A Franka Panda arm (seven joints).
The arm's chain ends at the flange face. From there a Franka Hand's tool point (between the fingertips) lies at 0.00 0.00 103.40 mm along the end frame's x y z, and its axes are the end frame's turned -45 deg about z.
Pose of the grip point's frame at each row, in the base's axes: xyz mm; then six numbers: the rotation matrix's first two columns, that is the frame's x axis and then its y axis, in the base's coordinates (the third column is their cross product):
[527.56, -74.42, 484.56, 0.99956, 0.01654, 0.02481, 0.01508, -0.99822, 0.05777]
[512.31, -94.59, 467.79, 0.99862, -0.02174, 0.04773, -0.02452, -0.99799, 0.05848]
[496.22, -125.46, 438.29, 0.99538, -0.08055, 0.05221, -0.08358, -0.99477, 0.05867]
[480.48, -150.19, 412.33, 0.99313, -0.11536, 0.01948, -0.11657, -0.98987, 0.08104]
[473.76, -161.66, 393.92, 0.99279, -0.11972, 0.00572, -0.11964, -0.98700, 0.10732]
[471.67, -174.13, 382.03, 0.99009, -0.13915, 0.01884, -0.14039, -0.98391, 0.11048]
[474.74, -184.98, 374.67, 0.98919, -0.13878, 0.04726, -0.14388, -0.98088, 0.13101]
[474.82, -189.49, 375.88, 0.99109, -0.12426, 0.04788, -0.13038, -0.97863, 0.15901]
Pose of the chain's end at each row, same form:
[524.90, -68.49, 587.76, 0.71746, -0.69415, 0.05839, -0.69613, -0.71754, 0.02331]
[507.52, -88.43, 570.89, 0.68879, -0.72106, 0.07510, -0.72347, -0.69031, 0.00760]
[491.34, -118.97, 541.37, 0.64474, -0.76037, 0.07840, -0.76294, -0.64645, 0.00457]
[479.45, -141.63, 515.37, 0.61982, -0.78152, 0.07108, -0.78468, -0.61837, 0.04353]
[474.50, -150.57, 496.72, 0.61741, -0.78257, 0.07993, -0.78661, -0.61326, 0.07184]
[471.34, -162.55, 484.78, 0.60083, -0.79412, 0.09144, -0.79937, -0.59734, 0.06480]
[471.83, -170.88, 477.06, 0.59772, -0.79172, 0.12606, -0.80120, -0.59545, 0.05922]
[472.02, -172.55, 477.84, 0.60861, -0.77986, 0.14629, -0.79300, -0.60413, 0.07858]

